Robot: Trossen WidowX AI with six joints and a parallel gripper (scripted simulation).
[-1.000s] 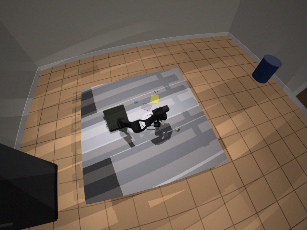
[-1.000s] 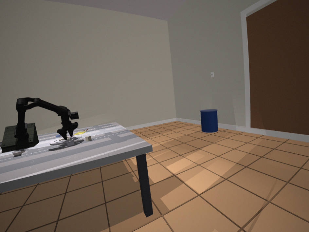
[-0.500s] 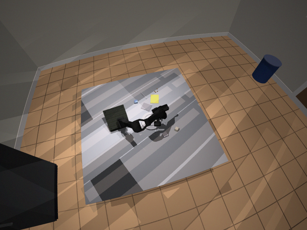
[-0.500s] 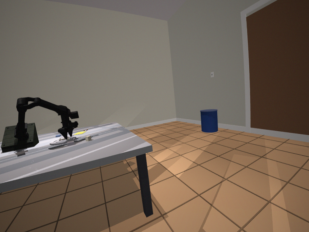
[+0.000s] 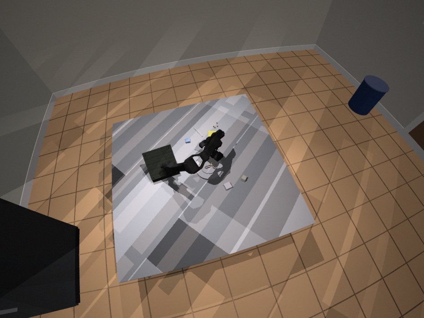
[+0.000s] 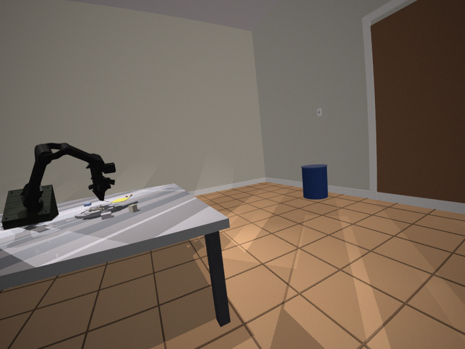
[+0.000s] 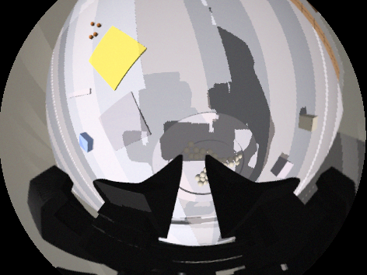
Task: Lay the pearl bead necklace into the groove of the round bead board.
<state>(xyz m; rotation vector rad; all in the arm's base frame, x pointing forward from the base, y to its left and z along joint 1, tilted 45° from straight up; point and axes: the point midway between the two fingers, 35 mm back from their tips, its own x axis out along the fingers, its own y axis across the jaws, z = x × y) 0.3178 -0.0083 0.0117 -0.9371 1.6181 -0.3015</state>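
The round bead board is 50 mm to the right of my gripper tip, 40 mm below it and 40 mm behind it. Round my gripper tip: yellow pad (200 mm to the left, 90 mm ahead, 50 mm below); then grey card (130 mm to the left, 50 mm below, 30 mm behind); then white block (240 mm to the right, 40 mm below, 30 mm ahead).
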